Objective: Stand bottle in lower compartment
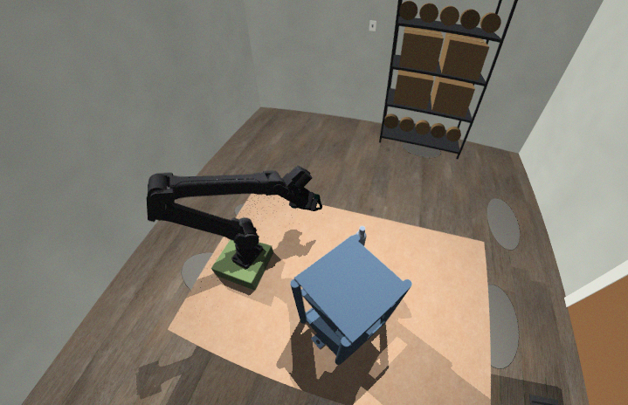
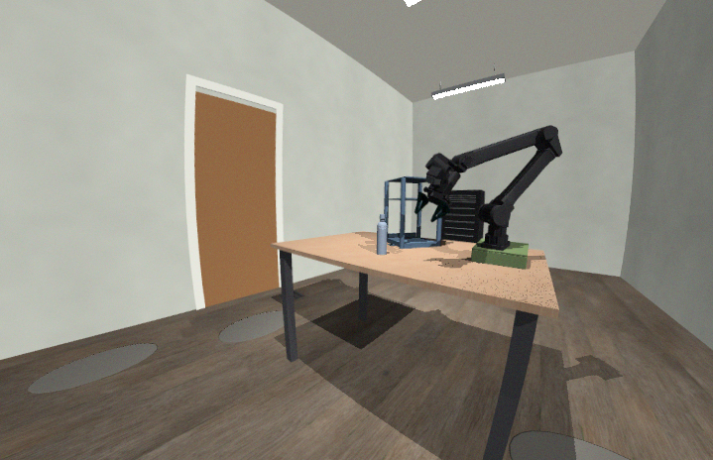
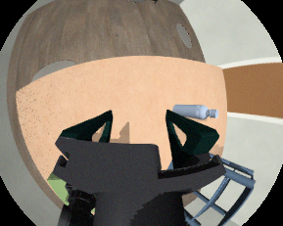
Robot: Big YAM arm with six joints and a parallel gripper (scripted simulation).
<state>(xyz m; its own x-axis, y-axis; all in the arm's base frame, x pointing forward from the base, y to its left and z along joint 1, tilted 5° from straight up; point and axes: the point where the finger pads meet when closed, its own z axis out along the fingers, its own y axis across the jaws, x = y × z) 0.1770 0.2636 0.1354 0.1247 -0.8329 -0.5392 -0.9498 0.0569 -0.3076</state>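
My hand is 22 cm short of the bottle, 1 cm to the left of it and 7 cm above it. From my hand the other things lie so: blue shelving unit (30 cm ahead, 33 cm to the right).
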